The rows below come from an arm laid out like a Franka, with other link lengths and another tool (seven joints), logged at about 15 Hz.
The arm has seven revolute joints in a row. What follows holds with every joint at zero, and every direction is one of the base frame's.
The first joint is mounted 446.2 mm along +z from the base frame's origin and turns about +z.
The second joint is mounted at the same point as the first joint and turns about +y.
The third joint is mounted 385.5 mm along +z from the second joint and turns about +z.
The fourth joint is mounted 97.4 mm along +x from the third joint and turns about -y.
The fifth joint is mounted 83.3 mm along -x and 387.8 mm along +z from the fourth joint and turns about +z.
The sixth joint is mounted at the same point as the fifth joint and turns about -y.
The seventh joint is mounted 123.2 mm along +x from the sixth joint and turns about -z.
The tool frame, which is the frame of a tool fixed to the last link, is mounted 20 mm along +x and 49 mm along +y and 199 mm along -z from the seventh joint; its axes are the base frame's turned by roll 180, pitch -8.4 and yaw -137.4 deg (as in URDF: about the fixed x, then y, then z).
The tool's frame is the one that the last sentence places.
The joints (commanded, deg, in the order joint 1, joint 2, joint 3, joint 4, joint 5, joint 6, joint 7), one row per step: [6.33, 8.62, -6.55, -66.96, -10.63, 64.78, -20.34]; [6.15, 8.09, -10.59, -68.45, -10.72, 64.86, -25.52]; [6.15, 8.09, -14.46, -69.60, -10.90, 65.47, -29.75]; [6.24, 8.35, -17.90, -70.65, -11.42, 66.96, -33.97]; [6.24, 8.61, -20.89, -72.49, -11.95, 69.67, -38.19]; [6.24, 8.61, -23.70, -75.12, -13.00, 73.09, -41.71]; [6.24, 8.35, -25.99, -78.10, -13.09, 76.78, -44.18]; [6.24, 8.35, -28.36, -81.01, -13.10, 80.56, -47.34]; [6.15, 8.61, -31.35, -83.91, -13.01, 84.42, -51.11]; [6.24, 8.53, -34.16, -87.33, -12.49, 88.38, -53.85]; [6.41, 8.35, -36.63, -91.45, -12.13, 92.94, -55.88]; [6.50, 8.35, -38.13, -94.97, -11.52, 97.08, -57.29]
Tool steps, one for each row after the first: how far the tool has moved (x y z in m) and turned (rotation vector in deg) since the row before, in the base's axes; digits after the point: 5 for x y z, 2 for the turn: [-0.00948, -0.04022, -0.00426, 0.50, 1.76, 0.77]; [-0.00606, -0.03673, -0.00608, 0.28, 1.26, 0.27]; [-0.00325, -0.03335, -0.00655, -0.12, 0.65, 0.90]; [-0.00125, -0.03118, -0.01098, -0.21, 0.36, 1.54]; [-0.00295, -0.03251, -0.01368, -0.83, 0.32, 1.18]; [-0.00248, -0.02456, -0.01443, -0.04, -0.25, 0.93]; [-0.00356, -0.02493, -0.01623, 0.11, 0.00, 1.55]; [-0.00758, -0.03097, -0.01796, 0.18, 0.27, 1.46]; [-0.00937, -0.02577, -0.01935, 0.57, -0.11, 0.79]; [-0.00975, -0.02204, -0.02388, 0.40, -0.23, 0.61]; [-0.00524, -0.01257, -0.02218, 0.49, -0.51, 0.73]
